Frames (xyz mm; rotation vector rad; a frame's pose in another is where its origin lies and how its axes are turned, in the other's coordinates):
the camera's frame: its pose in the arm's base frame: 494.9 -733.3 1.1 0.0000 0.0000 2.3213
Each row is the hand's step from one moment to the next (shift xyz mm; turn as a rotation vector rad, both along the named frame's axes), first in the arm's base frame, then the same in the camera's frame.
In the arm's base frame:
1: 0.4 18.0 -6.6 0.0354 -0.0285 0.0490
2: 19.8 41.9 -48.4 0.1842 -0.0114 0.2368
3: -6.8 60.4 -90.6 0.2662 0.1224 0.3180
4: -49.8 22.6 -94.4 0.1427 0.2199 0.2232
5: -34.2 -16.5 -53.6 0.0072 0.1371 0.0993
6: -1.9 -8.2 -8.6 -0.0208 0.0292 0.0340
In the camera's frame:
1: 12.9 -12.6 -6.6 -0.0450 -0.0065 0.0490
2: 17.1 -43.1 -48.4 -0.1340 -0.1269 0.2368
3: 48.8 -36.2 -90.6 -0.0920 -0.2782 0.3180
4: 50.5 21.0 -94.4 0.0635 -0.2543 0.2232
5: 11.3 36.3 -53.6 0.0954 -0.0988 0.0993
6: -4.7 7.0 -8.6 0.0355 -0.0047 0.0340

